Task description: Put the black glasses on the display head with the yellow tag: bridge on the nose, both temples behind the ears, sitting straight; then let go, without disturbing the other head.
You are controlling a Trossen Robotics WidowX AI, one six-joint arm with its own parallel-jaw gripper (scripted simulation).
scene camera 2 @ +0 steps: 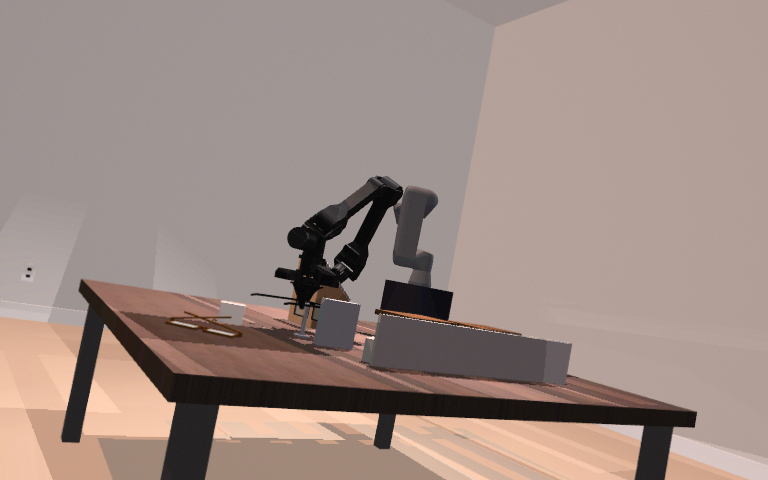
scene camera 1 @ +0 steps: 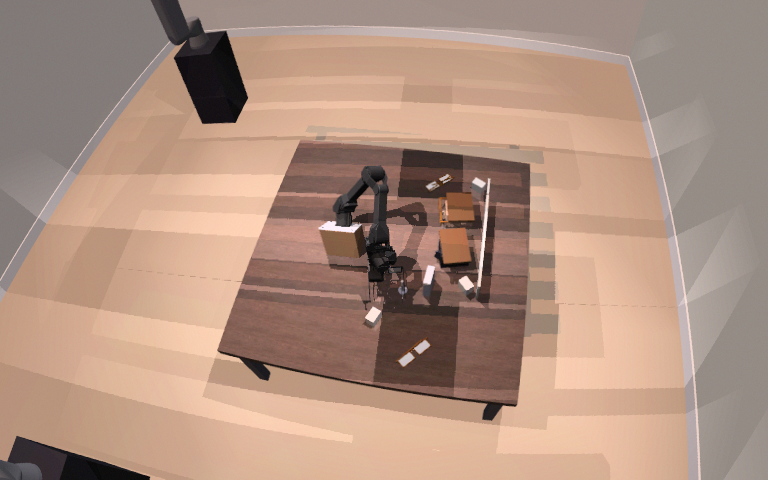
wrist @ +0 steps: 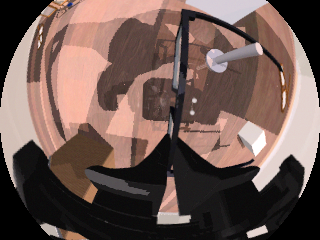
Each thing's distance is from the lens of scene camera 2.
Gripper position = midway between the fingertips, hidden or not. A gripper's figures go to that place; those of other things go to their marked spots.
my gripper (scene camera 2: 302, 309): 166 cm
long white bar (scene camera 2: 401, 343): 129 cm
